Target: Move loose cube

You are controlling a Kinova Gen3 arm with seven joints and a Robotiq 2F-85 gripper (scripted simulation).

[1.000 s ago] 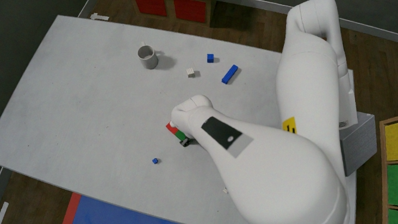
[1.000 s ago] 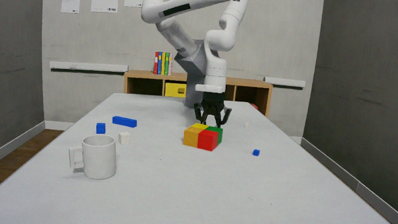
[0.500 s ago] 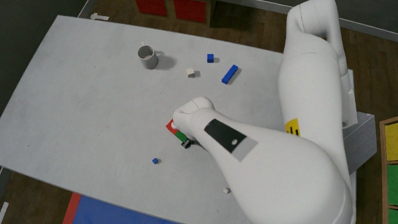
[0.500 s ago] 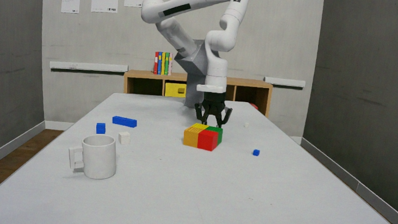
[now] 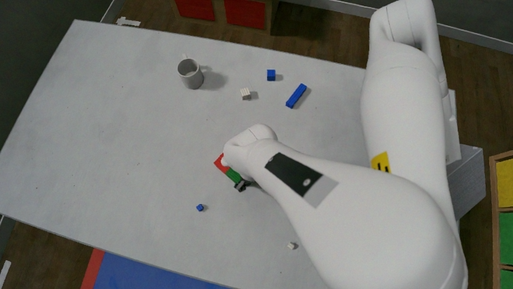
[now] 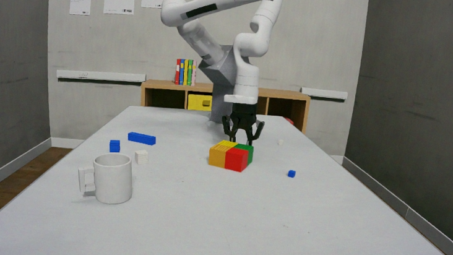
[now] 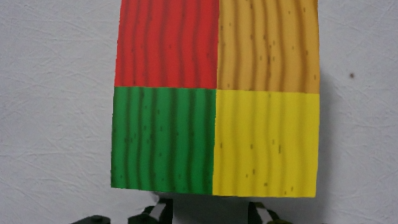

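Now: hand 5 cm to the left of the yellow cube, 2 cm short of it and 1 cm above it. Also, from my hand: green cube (5 cm ahead, 1 cm to the right, 1 cm below); then red cube (9 cm ahead, 5 cm to the right, 1 cm below); then orange cube (8 cm to the right, 5 cm ahead, 1 cm below).
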